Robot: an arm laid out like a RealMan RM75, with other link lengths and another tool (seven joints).
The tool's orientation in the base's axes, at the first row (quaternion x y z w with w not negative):
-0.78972 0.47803 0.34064 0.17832
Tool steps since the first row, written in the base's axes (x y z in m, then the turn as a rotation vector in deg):
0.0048 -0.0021 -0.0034 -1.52 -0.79 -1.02
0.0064 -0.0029 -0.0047 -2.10 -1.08 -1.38
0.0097 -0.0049 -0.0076 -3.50 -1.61 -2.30
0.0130 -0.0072 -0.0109 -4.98 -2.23 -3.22
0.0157 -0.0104 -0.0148 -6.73 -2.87 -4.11
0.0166 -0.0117 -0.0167 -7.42 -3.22 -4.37
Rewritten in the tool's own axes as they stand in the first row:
0.0052 -0.0034 -0.0006 0.75 1.67 0.80
0.0072 -0.0044 -0.0008 1.01 2.30 1.09
0.0115 -0.0065 -0.0012 1.56 3.74 1.93
0.0163 -0.0084 -0.0015 2.15 5.29 2.74
0.0220 -0.0094 -0.0017 2.64 7.09 3.63
0.0244 -0.0097 -0.0014 2.83 7.85 3.85

